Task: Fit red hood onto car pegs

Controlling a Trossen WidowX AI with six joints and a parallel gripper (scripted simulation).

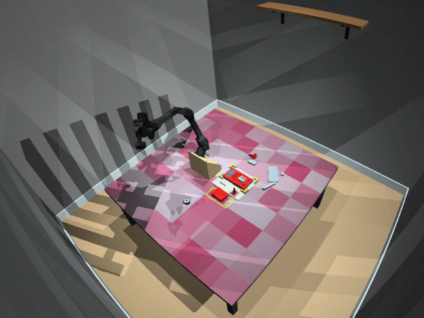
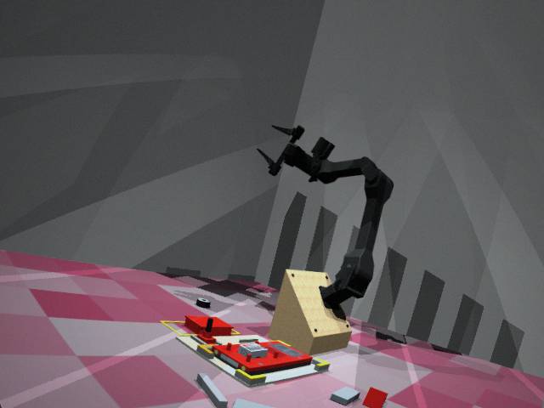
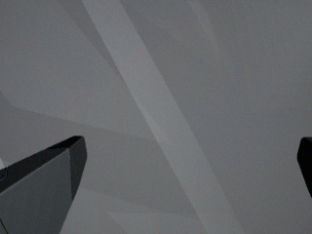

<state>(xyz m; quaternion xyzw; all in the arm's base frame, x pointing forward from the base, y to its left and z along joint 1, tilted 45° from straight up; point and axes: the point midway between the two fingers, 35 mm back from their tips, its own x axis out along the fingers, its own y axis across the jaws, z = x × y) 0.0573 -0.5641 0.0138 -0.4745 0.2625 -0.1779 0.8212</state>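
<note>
The red hood lies 53 cm below my gripper tip, 34 cm to the left of it and 28 cm ahead of it. From my gripper tip the other things lie so: grey engine block 53 cm to the left, 52 cm below, 30 cm ahead; white jig 53 cm below, 51 cm to the left, 27 cm ahead.
</note>
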